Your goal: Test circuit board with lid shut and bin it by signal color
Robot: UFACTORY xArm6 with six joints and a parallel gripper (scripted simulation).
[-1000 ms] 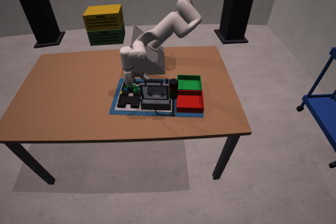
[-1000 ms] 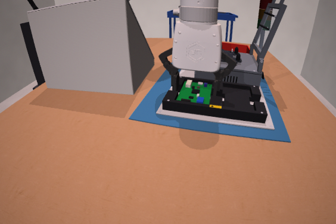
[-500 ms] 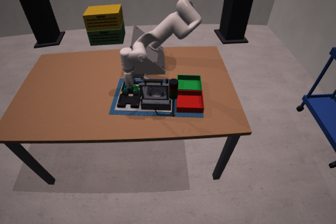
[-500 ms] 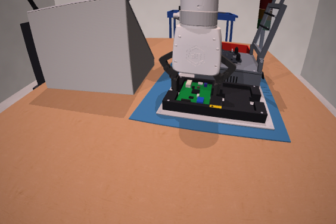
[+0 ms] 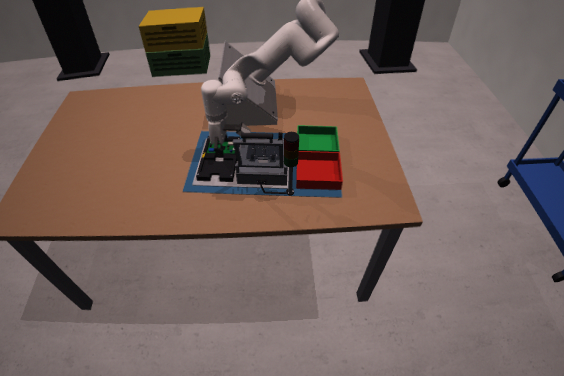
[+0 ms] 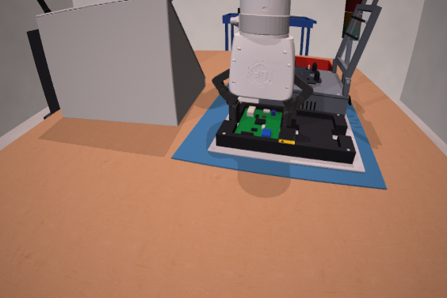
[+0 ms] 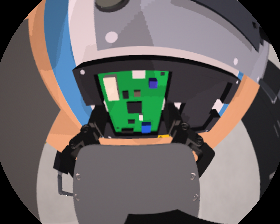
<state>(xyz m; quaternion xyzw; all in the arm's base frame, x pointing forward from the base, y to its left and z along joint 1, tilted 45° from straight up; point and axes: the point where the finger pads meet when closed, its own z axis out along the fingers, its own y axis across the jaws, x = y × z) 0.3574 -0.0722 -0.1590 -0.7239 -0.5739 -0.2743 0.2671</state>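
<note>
My hand is right at the green circuit board. From my hand the other things lie so: latch hook: 22 cm to the left, 6 cm above, 4 cm ahead; then tester lid: 21 cm ahead, 16 cm above, 13 cm to the left; then plate: 16 cm to the left, 10 cm ahead, 5 cm above.
</note>
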